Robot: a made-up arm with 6 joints.
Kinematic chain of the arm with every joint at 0, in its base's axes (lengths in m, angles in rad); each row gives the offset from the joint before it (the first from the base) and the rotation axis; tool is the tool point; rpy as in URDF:
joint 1: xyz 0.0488 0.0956 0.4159 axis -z
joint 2: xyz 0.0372 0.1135 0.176 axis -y
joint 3: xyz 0 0.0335 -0.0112 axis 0.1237 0.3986 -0.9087
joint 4: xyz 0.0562 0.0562 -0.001 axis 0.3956 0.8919 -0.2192
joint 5: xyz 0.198 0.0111 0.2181 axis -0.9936 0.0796 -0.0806
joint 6: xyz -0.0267 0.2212 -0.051 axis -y
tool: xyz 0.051 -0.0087 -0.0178 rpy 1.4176 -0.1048 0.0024
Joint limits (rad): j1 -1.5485..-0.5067 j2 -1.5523..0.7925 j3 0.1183..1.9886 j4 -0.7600..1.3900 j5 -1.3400..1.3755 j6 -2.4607..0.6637
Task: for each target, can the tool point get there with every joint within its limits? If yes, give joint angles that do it. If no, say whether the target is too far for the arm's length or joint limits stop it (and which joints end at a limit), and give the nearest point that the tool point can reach.
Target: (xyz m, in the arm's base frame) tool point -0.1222 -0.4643 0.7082
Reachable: no: joint limits stop it (at a limit: joint 3, joint 4, joint 5) | nearest point -0.0690 -0.2900 0.6744 | short by 0.185 m
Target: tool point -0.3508 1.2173 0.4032
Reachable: no: too far | nearest point -0.1554 0.6689 0.5093 | short by 0.592 m
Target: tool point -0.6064 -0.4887 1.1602
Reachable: no: too far | nearest point -0.3814 -0.1253 0.8849 | short by 0.508 m
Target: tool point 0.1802 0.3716 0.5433
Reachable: yes | joints -0.7578 0.0120 0.5733 -0.2192 1.0652 -0.9625
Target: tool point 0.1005 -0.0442 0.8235
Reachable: no: joint limits stop it (at a limit: joint 1, joint 2, joint 3, joint 5, joint 6) | nearest point 0.2294 -0.0603 0.8493 | short by 0.132 m
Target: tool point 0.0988 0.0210 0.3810
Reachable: yes | joints -0.9330 -0.7080 1.7771 0.0505 0.8614 -0.1221
